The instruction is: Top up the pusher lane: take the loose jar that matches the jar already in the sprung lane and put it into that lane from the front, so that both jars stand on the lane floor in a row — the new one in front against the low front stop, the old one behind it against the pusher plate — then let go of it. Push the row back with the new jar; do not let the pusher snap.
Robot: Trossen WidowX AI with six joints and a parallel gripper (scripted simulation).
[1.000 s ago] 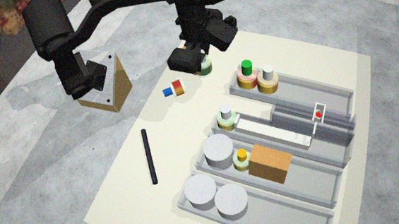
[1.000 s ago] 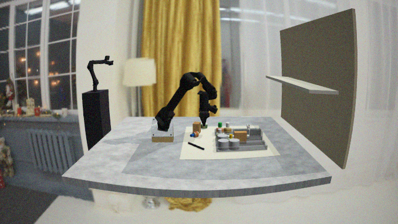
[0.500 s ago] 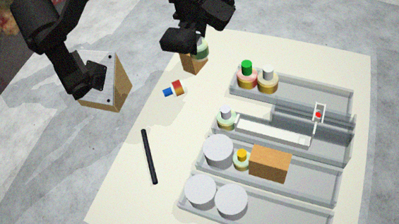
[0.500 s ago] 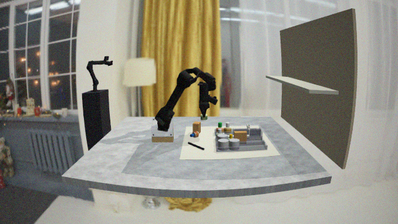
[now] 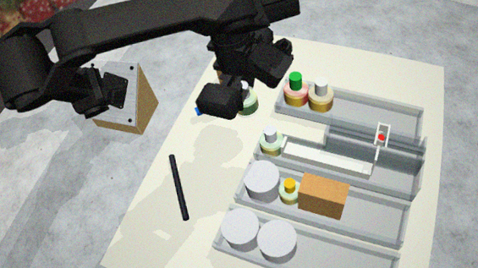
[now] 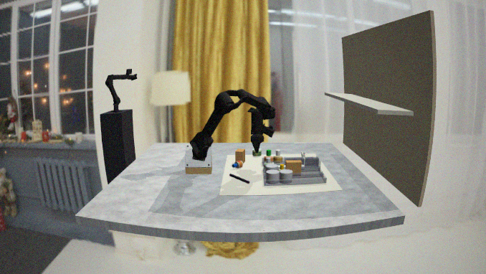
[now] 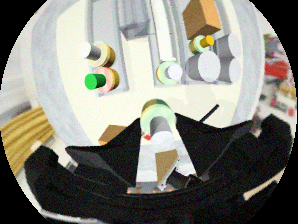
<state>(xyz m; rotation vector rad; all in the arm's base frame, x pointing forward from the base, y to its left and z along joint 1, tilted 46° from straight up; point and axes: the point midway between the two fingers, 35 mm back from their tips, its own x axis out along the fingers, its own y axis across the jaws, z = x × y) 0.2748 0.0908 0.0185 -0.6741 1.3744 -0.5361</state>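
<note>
Right now my gripper tip is 180 mm short of the orange box, 110 mm to the left of it and 50 mm above it. Round my gripper tip: black rod 160 mm to the right, 90 mm below, 80 mm behind; then sprung lane 210 mm ahead, 70 mm below; then white pusher plate 170 mm ahead, 40 mm below.
</note>
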